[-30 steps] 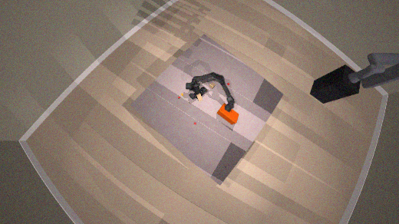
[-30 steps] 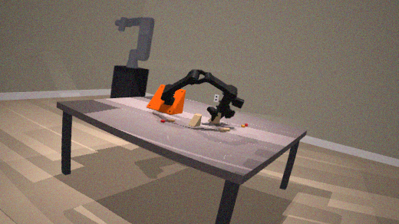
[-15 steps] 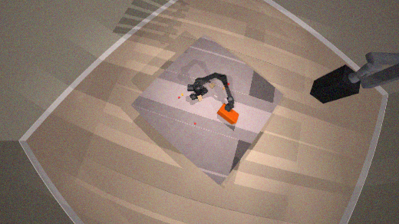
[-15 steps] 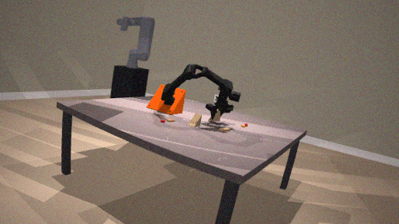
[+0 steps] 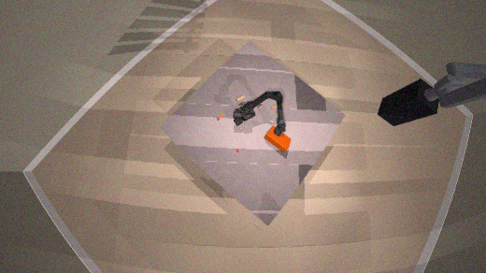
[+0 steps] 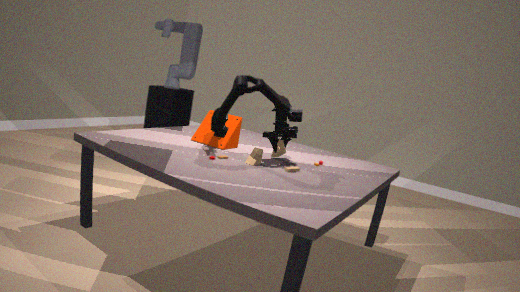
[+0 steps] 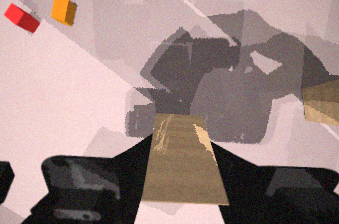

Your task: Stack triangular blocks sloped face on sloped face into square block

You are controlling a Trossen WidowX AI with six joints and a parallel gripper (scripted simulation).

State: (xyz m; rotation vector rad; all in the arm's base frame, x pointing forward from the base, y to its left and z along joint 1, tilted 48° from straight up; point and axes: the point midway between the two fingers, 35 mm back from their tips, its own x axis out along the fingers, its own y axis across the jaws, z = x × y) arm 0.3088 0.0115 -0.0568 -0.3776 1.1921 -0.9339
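My gripper tip is 10 mm below the tan triangular block. Round my gripper tip: small flat wooden piece 140 mm ahead, 160 mm to the right, 30 mm below; yellow piece 190 mm ahead, 70 mm to the left, 30 mm below.
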